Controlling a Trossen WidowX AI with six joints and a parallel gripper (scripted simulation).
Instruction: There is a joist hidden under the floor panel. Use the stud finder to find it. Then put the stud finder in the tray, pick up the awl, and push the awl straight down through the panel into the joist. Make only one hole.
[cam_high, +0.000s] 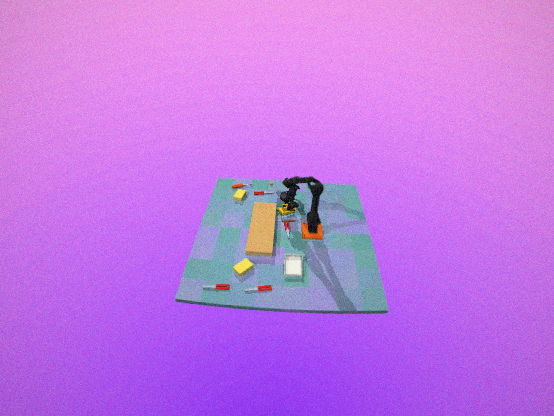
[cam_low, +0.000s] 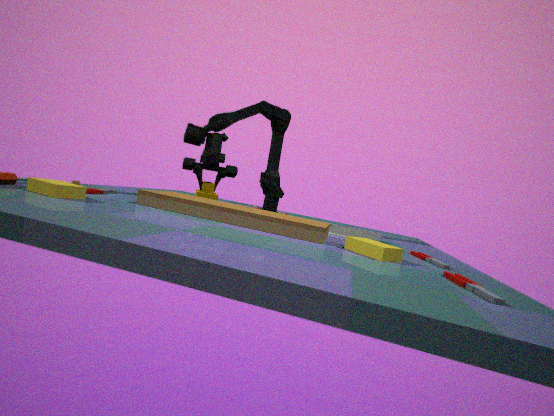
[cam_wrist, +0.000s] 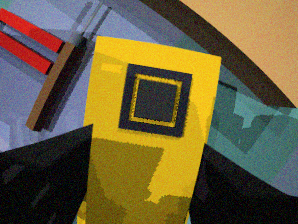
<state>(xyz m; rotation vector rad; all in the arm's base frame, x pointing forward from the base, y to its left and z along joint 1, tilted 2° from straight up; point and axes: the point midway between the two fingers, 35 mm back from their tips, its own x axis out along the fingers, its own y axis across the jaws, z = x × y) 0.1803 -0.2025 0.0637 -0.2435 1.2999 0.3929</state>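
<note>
My gripper tip is now 1 cm short of the awl, 9 cm to the right of it and 5 cm above it. Round my gripper tip: yellow stud finder 2 cm above; then white tray 2 cm behind, 51 cm to the left, 4 cm below.
</note>
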